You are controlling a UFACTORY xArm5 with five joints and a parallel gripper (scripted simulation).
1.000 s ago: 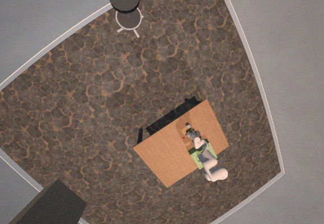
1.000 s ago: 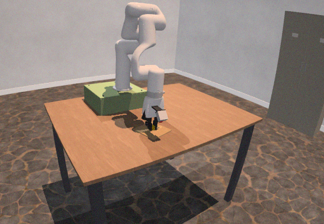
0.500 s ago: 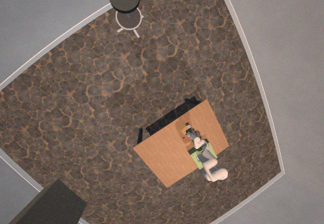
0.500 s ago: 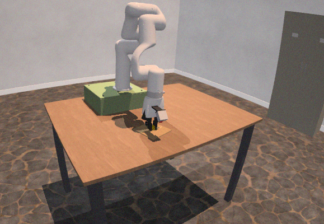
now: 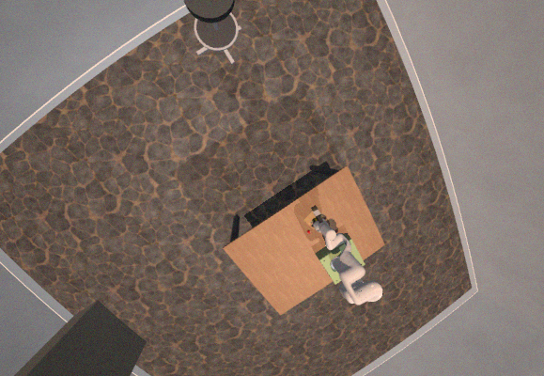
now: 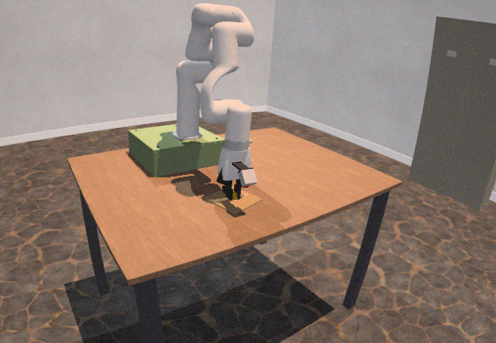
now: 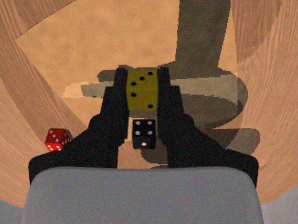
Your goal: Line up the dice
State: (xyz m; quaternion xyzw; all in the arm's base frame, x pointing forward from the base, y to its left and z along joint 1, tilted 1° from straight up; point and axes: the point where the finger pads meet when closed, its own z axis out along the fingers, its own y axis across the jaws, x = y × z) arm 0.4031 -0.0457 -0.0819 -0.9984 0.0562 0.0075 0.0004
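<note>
My gripper is now 1 cm above the yellow die. From my hand the other things lie so: black die 5 cm behind, 1 cm to the left, 1 cm below; red die 6 cm behind, 10 cm to the left, 2 cm below; tan mat 2 cm below.
</note>
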